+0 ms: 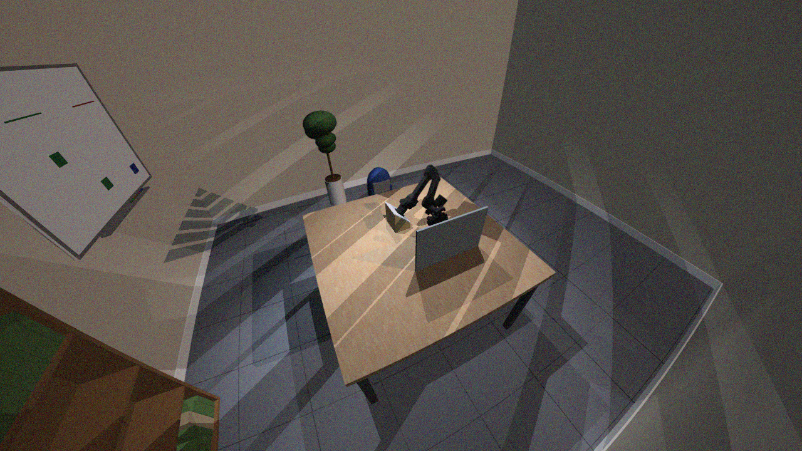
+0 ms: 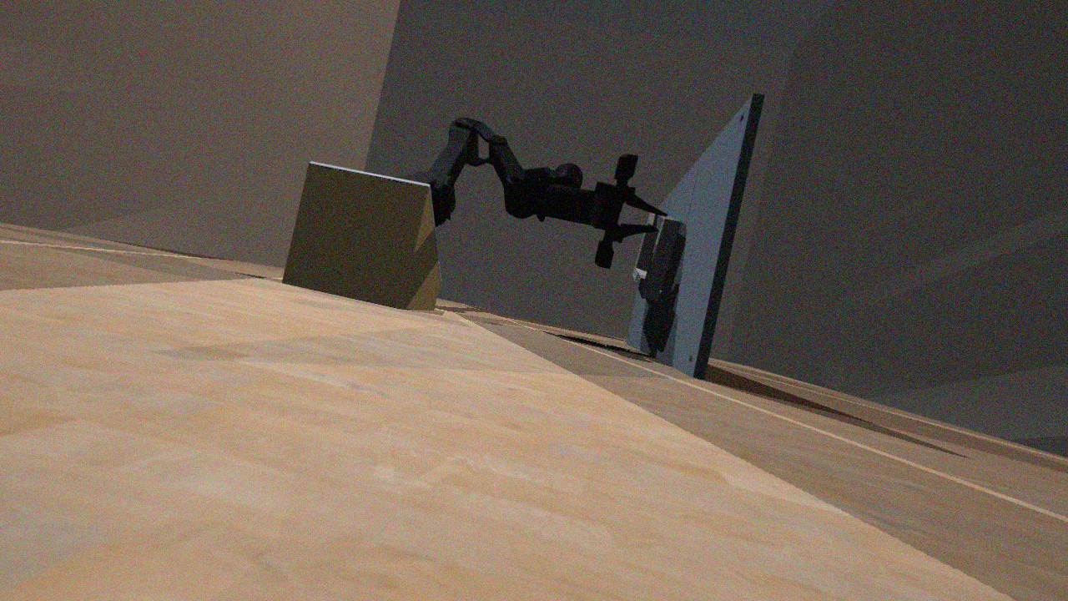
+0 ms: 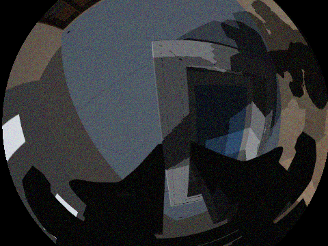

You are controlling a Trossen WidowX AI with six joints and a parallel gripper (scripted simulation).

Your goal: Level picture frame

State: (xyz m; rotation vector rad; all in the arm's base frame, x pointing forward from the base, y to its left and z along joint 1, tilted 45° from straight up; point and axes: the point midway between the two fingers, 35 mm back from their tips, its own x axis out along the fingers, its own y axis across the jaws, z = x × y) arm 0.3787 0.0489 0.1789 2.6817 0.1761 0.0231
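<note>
Right now my gripper tip is 5 cm above the picture frame and 2 cm to the right of it. From my gripper tip the other things lie so: wall panel: 7 cm below, 2 cm ahead.
</note>
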